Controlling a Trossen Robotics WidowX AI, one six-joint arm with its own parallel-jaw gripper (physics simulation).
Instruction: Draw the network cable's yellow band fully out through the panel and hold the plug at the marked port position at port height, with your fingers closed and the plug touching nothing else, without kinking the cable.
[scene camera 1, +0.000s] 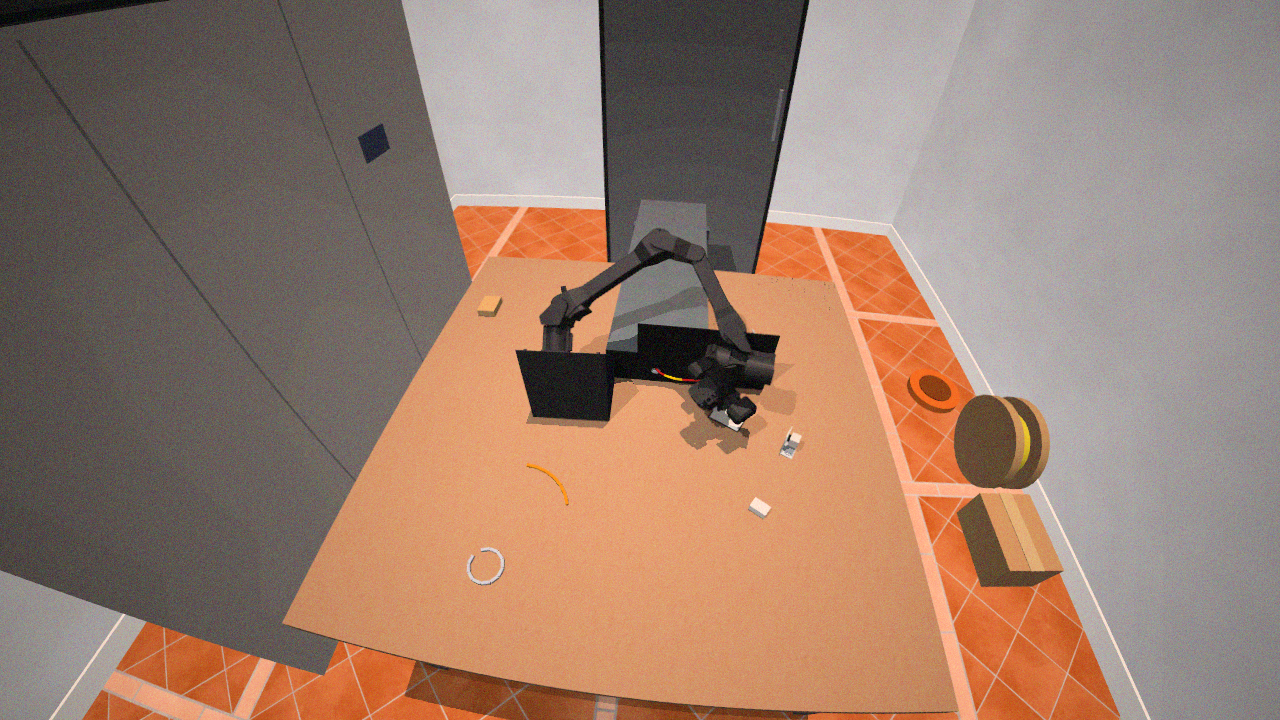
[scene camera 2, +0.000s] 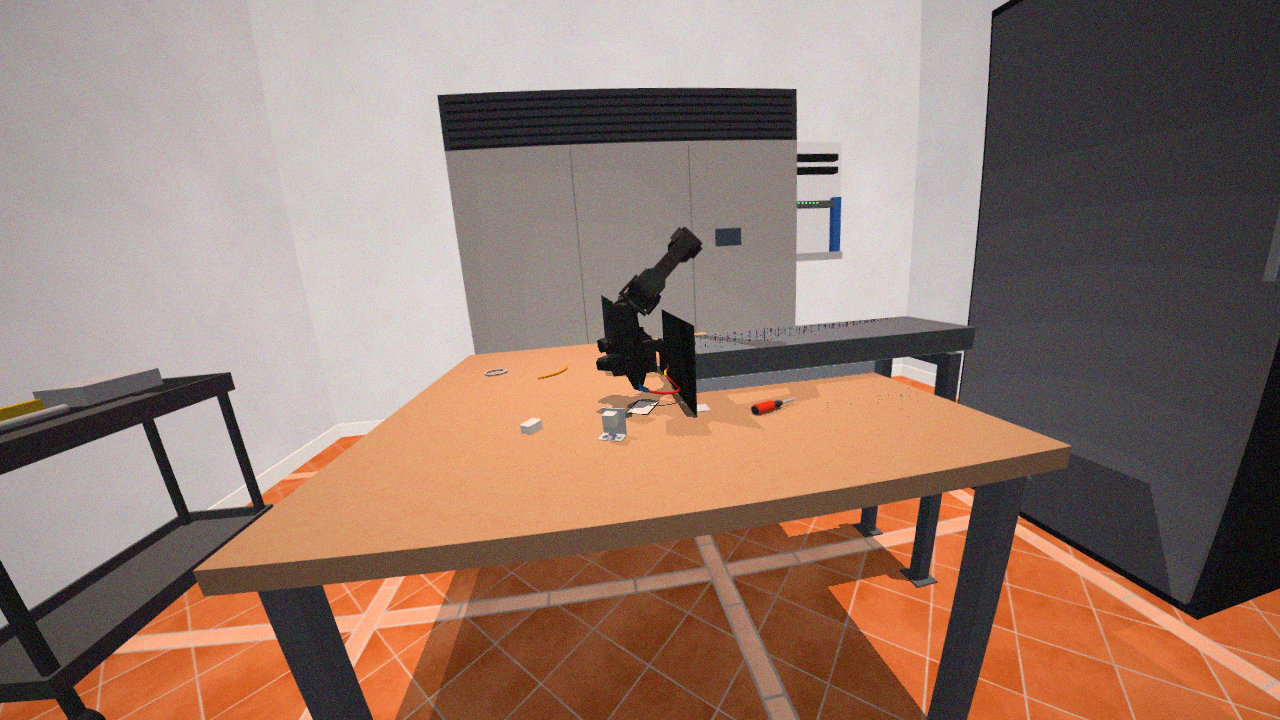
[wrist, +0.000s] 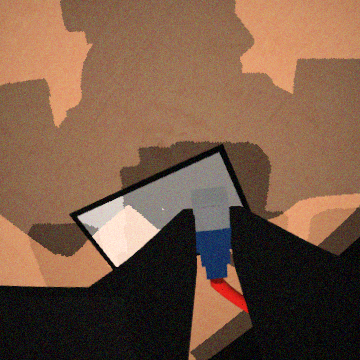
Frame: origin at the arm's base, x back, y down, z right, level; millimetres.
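Where they show: gripper, fingertip midpoint: (scene camera 1: 717, 408) (scene camera 2: 638, 388) (wrist: 210, 218); arm's base, origin of the base link: (scene camera 1: 556, 352).
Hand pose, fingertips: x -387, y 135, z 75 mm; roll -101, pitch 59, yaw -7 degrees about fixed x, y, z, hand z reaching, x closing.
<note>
Things, the pixels of their top centre, and the offset from my fingertips. "spot": a spot on its surface instead. Level surfaces: height alone.
- plug, middle of its top: (wrist: 217, 257) dx -6, dy -13, dz -4 mm
- black-edged marking, surface spot: (wrist: 165, 192) (scene camera 2: 637, 405) spot: dx -15, dy +37, dz +11 mm
- red cable, surface spot: (wrist: 230, 295) (scene camera 2: 655, 391) spot: dx -33, dy +2, dz -31 mm
- black panel, middle of its top: (scene camera 1: 709, 329) (scene camera 2: 674, 316) dx +23, dy -163, dz -111 mm
- small bracket, middle of its top: (scene camera 2: 610, 410) (scene camera 1: 794, 435) dx -167, dy -19, dz +107 mm
- white block, middle of its top: (scene camera 2: 530, 422) (scene camera 1: 760, 506) dx -57, dy +19, dz +260 mm
- orange curved strip, middle of its top: (scene camera 1: 546, 482) (scene camera 2: 553, 371) dx +412, dy +31, dz +174 mm
- red screwdriver, middle of its top: (scene camera 2: 775, 399) dx -180, dy +15, dz -260 mm
- table, its level: dy +37 mm
My gripper (wrist: 210, 218) (scene camera 2: 640, 383) is shut on the plug (wrist: 214, 245), which has a grey front and blue rear and points out past the fingertips. In the wrist view it overlaps the black-edged marking (wrist: 165, 192) (scene camera 2: 640, 408) on the table; scene camera 2 shows it above the marking. The red cable (wrist: 230, 295) (scene camera 2: 662, 392) curves from the plug without a visible sharp bend. Its yellow band (scene camera 1: 672, 377) (scene camera 2: 665, 371) shows in front of the black panel (scene camera 1: 689, 342) (scene camera 2: 682, 362), with a short red piece at the panel side. The arm hides the fingertips in scene camera 1.
A second black panel (scene camera 1: 570, 385) stands to the left. A small bracket (scene camera 1: 790, 444) (scene camera 2: 612, 423) and a white block (scene camera 1: 759, 507) (scene camera 2: 530, 426) lie near the gripper. An orange curved strip (scene camera 1: 551, 480) and a red screwdriver (scene camera 2: 765, 407) lie on the table (scene camera 1: 644, 591).
</note>
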